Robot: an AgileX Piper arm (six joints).
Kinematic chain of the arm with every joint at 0, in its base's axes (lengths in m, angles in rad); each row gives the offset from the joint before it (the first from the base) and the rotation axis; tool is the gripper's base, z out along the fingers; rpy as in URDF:
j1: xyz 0 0 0.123 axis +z
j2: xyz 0 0 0 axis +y
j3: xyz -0.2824 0 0.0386 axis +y
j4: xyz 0.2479 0 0.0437 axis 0.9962 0 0.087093
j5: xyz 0 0 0 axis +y
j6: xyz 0.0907 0 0.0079 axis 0.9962 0 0.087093
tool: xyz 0 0 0 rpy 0 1.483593 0
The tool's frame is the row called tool.
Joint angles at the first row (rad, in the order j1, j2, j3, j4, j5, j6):
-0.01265, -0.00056, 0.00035, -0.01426, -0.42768, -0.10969
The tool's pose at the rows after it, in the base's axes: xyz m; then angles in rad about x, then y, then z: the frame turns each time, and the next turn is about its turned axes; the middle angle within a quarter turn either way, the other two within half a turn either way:
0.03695, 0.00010, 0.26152, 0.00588, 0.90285, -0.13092
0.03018, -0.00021, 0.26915, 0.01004, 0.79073, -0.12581
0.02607, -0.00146, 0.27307, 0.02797, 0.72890, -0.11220
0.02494, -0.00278, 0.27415, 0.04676, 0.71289, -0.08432
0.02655, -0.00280, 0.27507, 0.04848, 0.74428, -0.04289
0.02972, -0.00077, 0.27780, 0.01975, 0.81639, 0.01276
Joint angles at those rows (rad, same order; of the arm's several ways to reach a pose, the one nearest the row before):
-0.01251, -0.00084, 0.00047, -0.01126, -0.58040, -0.10914
-0.01253, -0.00103, 0.00050, -0.00290, -0.69228, -0.10763
-0.01269, -0.00125, 0.00020, 0.01813, -0.75337, -0.09733
-0.01267, -0.00132, -0.00048, 0.03896, -0.76845, -0.07216
-0.01265, -0.00133, -0.01190, 0.04081, -0.72562, -0.03126
-0.01259, -0.00132, -0.04143, 0.00744, -0.62430, 0.02974

